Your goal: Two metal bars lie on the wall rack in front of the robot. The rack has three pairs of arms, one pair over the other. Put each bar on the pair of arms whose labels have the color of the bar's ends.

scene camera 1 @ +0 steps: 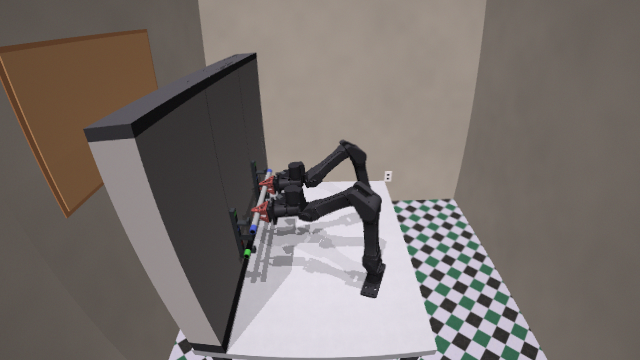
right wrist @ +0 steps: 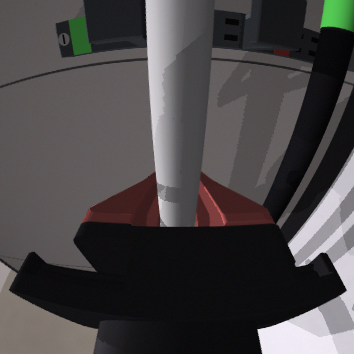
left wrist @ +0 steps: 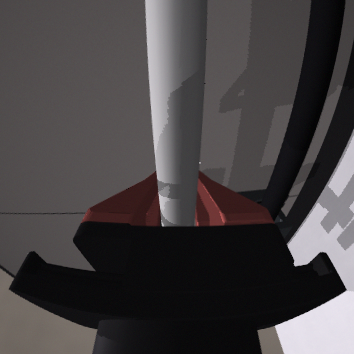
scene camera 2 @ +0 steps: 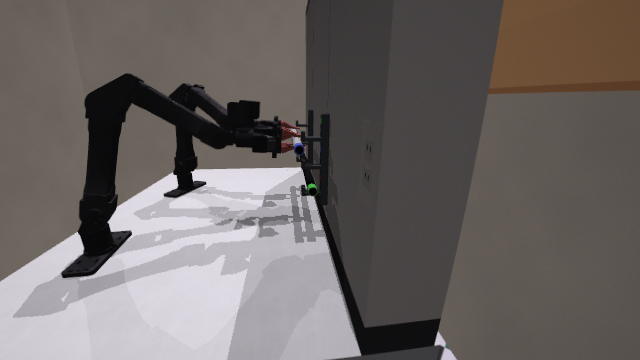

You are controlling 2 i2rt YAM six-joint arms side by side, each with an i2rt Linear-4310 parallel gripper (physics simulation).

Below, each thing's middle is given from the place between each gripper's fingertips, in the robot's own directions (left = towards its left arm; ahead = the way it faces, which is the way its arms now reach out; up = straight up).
My right gripper is now 4 cm past the blue-ended bar [right wrist: 179, 47] and 9 cm to the right of it.
My left gripper is now 120 mm to the left of the blue-ended bar and 10 mm past it.
